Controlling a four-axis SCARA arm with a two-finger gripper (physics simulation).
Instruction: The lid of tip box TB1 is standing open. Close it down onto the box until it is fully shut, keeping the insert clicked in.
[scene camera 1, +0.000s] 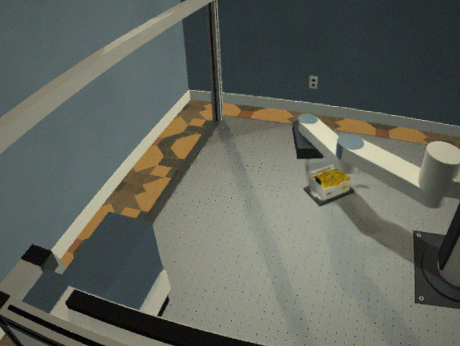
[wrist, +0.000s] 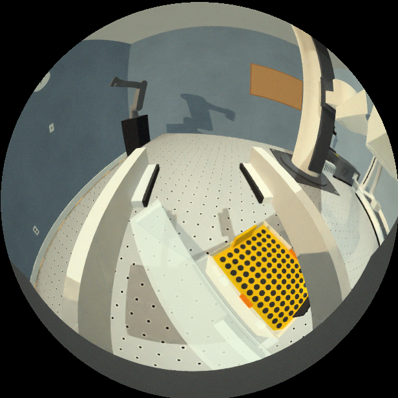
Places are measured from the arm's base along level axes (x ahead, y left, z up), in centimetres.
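Pixels of known places: arm's base, origin of the base link: (scene camera 1: 457, 272).
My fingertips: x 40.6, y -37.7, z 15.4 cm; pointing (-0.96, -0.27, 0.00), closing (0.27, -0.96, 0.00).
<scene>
Ahead of a thing's pixels: the offset from my fingertips to its top centre. "*": to the spot under its first point. Level surfaces: height alone.
Tip box TB1 {dx +5.5, dy +8.9, dz -7.5 cm} (scene camera 1: 327, 191) (wrist: 231, 294) is white and stands on a dark base plate {* dx +7.1, dy +16.3, dz -13.3 cm} (scene camera 1: 322, 201). Its yellow insert {dx +5.5, dy +8.9, dz -6.7 cm} (scene camera 1: 332, 177) (wrist: 262, 275) with round holes sits in the box top. The translucent lid {* dx +11.9, dy +6.2, dz -6.4 cm} (scene camera 1: 314, 166) (wrist: 172, 280) stands open at the box's side. In the wrist view the lid's upper corner shows close below the left fingertip; whether they touch I cannot tell. My gripper (wrist: 199, 155) is shut at its closed setting, with a gap showing between the black-padded fingers and nothing held. In the scene view the fingertips cannot be made out.
The white arm (scene camera 1: 385, 167) reaches over the perforated table {dz -14.1 cm} (scene camera 1: 240, 225) from its base plate {* dx -29.0, dy +49.4, dz -14.1 cm} (scene camera 1: 425, 295) at the right. A frame post {* dx +60.3, dy -30.8, dz +12.9 cm} (scene camera 1: 216, 65) stands at the back left. A large blue and white block {* dx +30.8, dy +93.0, dz +34.7 cm} (scene camera 1: 115, 260) is at the front left.
</scene>
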